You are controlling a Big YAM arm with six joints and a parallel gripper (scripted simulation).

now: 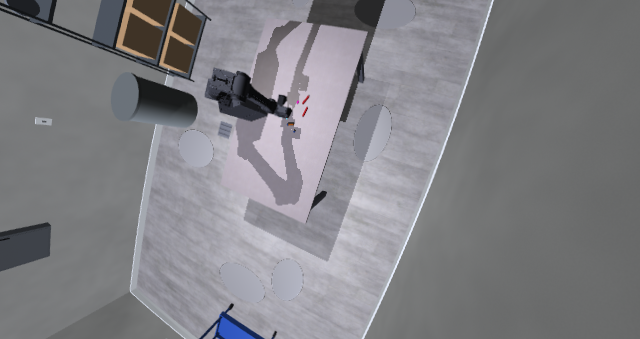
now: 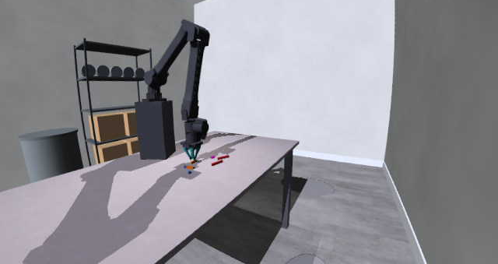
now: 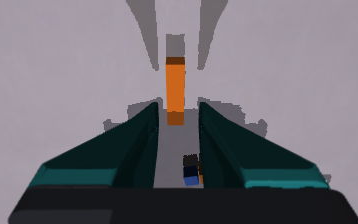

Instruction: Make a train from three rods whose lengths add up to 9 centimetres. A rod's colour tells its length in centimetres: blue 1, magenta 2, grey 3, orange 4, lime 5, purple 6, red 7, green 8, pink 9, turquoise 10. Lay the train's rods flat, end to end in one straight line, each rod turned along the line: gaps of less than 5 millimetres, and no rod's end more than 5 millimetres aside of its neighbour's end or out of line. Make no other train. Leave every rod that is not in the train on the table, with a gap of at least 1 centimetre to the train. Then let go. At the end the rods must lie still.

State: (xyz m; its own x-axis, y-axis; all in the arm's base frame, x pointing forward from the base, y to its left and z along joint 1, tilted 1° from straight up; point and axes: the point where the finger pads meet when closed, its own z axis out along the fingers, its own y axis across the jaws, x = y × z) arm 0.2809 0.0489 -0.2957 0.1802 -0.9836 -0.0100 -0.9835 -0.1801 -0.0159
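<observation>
Right now the magenta rod is 3 cm ahead of my hand, 12 cm to the left of it and 2 cm below it.
</observation>
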